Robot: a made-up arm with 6 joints.
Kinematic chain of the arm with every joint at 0, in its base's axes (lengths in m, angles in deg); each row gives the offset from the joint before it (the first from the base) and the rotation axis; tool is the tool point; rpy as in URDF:
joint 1: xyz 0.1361 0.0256 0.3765 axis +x
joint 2: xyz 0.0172 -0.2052 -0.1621 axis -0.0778 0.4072 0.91
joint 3: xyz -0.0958 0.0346 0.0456 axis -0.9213 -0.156 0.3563
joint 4: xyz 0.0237 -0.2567 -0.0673 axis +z
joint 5: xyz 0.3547 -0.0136 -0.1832 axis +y
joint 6: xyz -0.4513 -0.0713 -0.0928 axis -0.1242 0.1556 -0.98
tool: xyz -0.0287 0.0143 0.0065 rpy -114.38 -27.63 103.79
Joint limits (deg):
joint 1: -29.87..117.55
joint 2: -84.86..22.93
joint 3: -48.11..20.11
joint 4: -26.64..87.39
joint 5: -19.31..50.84
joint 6: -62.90..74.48
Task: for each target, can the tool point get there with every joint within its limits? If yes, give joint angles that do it. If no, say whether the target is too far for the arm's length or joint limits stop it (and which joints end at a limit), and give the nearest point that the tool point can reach.
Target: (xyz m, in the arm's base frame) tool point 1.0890 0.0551 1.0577
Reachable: no: joint limits stop it (at a limit: joint 1, joint 2, joint 3, joint 4, joint 5) | nearest point 0.5297 0.5565 0.6147 | short by 0.872 m
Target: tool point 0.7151 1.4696 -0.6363
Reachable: no: too far | nearest point 0.2936 0.6834 -0.0849 | short by 1.049 m
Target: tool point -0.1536 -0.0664 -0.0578
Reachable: yes | joints 19.78 -69.79 -5.35 18.25 31.15 -47.46
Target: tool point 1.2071 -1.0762 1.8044
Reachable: no: too far | nearest point 0.2980 -0.5017 0.5750 | short by 1.633 m
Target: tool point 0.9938 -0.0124 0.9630
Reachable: no: joint limits stop it (at a limit: joint 1, joint 2, joint 3, joint 4) | nearest point 0.5105 0.5391 0.6158 | short by 0.811 m
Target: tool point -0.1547 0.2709 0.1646
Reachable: yes | joints 90.52 -73.46 12.89 8.35 35.73 39.61
